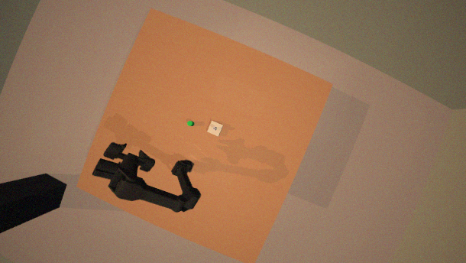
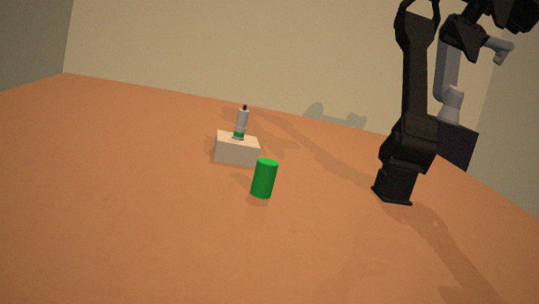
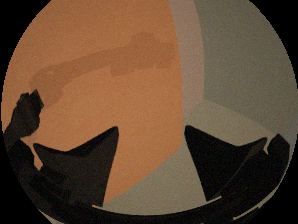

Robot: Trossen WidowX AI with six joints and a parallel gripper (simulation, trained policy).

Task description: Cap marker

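Now: gripper tip 25 cm above the green cap, 19 cm short of it and 14 cm to the left of it. Also, from my gripper tip: holder block (28 cm to the right, 26 cm below, 22 cm ahead).
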